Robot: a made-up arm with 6 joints. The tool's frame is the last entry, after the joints. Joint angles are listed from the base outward.
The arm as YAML. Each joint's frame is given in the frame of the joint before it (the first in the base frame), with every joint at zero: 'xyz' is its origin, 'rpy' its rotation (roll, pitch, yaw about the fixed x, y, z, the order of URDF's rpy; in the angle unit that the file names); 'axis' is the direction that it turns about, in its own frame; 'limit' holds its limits. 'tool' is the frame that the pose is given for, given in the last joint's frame.
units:
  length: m
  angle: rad
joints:
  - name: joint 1
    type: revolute
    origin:
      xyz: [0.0, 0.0, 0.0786]
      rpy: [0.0, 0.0, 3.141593]
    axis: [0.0, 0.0, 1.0]
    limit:
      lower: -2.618
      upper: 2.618
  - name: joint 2
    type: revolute
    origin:
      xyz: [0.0, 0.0, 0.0]
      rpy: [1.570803, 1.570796, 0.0]
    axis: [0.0, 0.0, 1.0]
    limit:
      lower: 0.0
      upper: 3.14
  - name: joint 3
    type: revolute
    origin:
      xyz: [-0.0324, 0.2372, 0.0]
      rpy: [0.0, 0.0, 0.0]
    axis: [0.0, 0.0, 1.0]
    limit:
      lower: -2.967
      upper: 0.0
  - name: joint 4
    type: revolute
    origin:
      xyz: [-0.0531, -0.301, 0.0]
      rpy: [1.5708, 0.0, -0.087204]
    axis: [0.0, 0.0, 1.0]
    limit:
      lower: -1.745
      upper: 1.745
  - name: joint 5
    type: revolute
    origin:
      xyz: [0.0, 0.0, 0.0]
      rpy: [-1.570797, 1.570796, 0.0]
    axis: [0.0, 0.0, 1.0]
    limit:
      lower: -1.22
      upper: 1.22
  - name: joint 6
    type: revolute
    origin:
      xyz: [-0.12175, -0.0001, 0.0]
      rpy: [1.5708, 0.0, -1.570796]
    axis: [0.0, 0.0, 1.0]
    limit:
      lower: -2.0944
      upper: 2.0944
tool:
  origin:
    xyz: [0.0, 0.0, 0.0]
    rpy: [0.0, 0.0, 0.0]
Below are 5 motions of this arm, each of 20 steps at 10 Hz.
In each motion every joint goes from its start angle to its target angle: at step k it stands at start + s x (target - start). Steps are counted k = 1, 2, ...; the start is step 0. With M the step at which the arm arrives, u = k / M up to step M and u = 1 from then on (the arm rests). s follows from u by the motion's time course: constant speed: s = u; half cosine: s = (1 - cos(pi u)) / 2; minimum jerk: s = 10 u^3 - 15 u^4 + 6 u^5.
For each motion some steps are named. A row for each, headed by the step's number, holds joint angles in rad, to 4 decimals.
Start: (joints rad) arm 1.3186 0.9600 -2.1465 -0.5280 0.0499 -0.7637
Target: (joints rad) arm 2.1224 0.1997 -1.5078 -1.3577 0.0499 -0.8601
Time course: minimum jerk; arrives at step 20
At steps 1, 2, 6, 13, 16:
1: 1.3195 0.9591 -2.1458 -0.5290 0.0499 -0.7638
2: 1.3255 0.9535 -2.1410 -0.5351 0.0499 -0.7645
6: 1.4497 0.8360 -2.0423 -0.6633 0.0499 -0.7794
13: 1.9334 0.3785 -1.6580 -1.1626 0.0499 -0.8374
16: 2.0758 0.2437 -1.5448 -1.3096 0.0499 -0.8545

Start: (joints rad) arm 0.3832 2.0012 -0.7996 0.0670 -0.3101 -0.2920
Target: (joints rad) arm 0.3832 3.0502 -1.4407 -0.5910 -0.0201 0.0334
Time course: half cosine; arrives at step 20
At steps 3, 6, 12, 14, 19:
3: 0.3832 2.0584 -0.8345 0.0311 -0.2943 -0.2743
6: 0.3832 2.2174 -0.9317 -0.0686 -0.2503 -0.2249
12: 0.3832 2.6878 -1.2192 -0.3637 -0.1203 -0.0790
14: 0.3832 2.8340 -1.3086 -0.4554 -0.0799 -0.0337
19: 0.3832 3.0437 -1.4368 -0.5869 -0.0219 0.0314

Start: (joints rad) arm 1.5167 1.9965 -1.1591 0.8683 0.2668 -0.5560
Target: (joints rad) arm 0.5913 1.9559 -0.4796 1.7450 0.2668 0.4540
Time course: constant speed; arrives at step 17
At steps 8, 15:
8: 1.0812 1.9774 -0.8393 1.2809 0.2668 -0.0807
15: 0.7002 1.9607 -0.5595 1.6419 0.2668 0.3352

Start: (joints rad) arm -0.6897 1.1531 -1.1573 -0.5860 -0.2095 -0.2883
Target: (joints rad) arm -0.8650 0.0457 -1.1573 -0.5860 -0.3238 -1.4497
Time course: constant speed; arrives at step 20
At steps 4, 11, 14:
4: -0.7248 0.9316 -1.1573 -0.5860 -0.2324 -0.5206
11: -0.7861 0.5440 -1.1573 -0.5860 -0.2724 -0.9271
14: -0.8124 0.3779 -1.1573 -0.5860 -0.2895 -1.1013

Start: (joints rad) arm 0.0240 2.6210 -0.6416 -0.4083 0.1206 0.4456
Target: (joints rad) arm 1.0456 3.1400 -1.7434 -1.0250 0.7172 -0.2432
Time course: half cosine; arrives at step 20
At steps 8, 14, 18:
8: 0.3770 2.8003 -1.0223 -0.6214 0.3267 0.2076
14: 0.8350 3.0330 -1.5163 -0.8979 0.5942 -0.1012
18: 1.0206 3.1273 -1.7164 -1.0099 0.7026 -0.2263

